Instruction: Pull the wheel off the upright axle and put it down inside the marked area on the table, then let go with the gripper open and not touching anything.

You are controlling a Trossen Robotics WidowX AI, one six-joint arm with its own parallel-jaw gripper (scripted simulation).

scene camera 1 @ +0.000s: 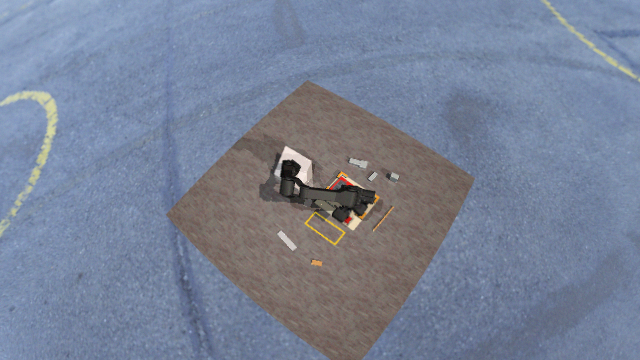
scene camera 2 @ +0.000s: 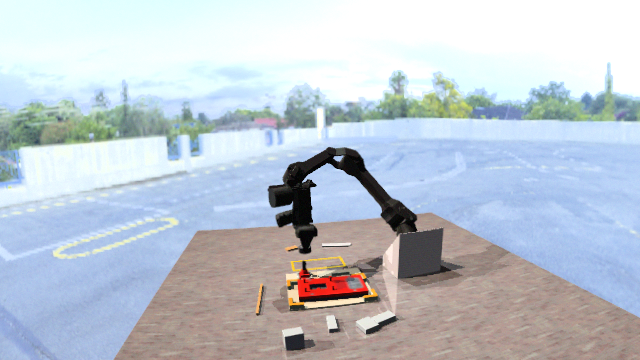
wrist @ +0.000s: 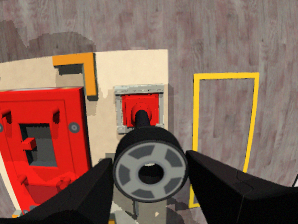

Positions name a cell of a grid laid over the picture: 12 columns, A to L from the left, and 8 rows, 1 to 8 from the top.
Labels:
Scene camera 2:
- my gripper: F6
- red plate: G7
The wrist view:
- my gripper: G6
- dark grey wheel: F6, held by my gripper

